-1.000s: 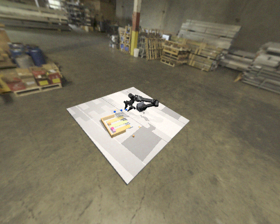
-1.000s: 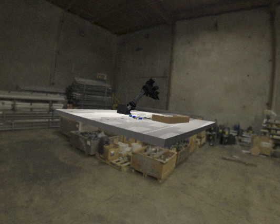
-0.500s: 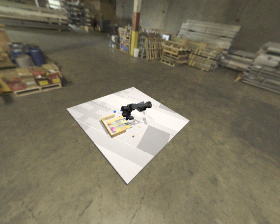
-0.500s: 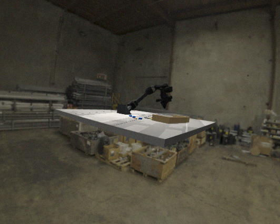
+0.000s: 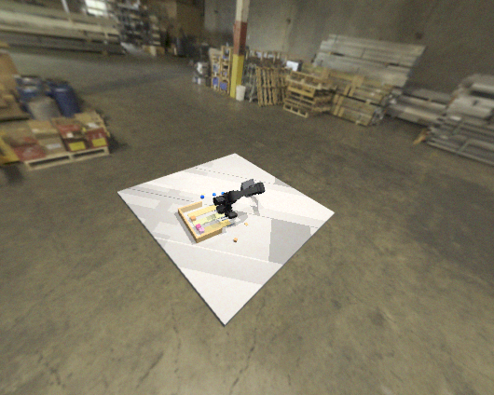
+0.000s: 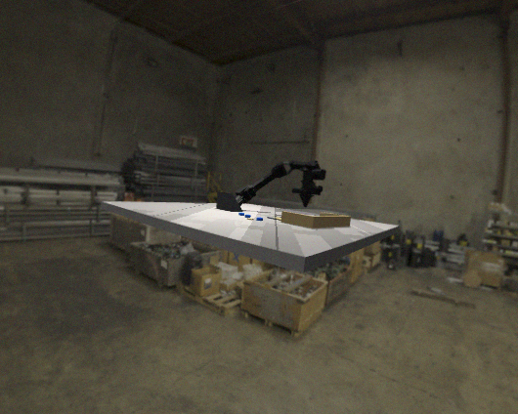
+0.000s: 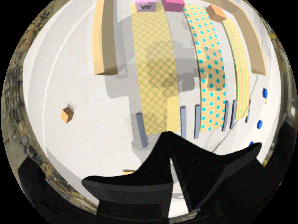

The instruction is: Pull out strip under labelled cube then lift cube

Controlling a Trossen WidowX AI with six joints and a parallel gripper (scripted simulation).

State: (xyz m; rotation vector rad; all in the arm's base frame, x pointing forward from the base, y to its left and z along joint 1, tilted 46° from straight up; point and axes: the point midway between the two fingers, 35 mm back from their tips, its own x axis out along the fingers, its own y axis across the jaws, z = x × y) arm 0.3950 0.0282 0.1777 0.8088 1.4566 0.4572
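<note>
Right now the yellow checked strip is 8 cm ahead of my gripper tip, 2 cm to the right of it and 7 cm below it. Also, from my gripper tip: small orange cube 5 cm ahead, 17 cm to the left, 6 cm below; then purple cube 19 cm ahead, 4 cm to the right, 5 cm below.
</note>
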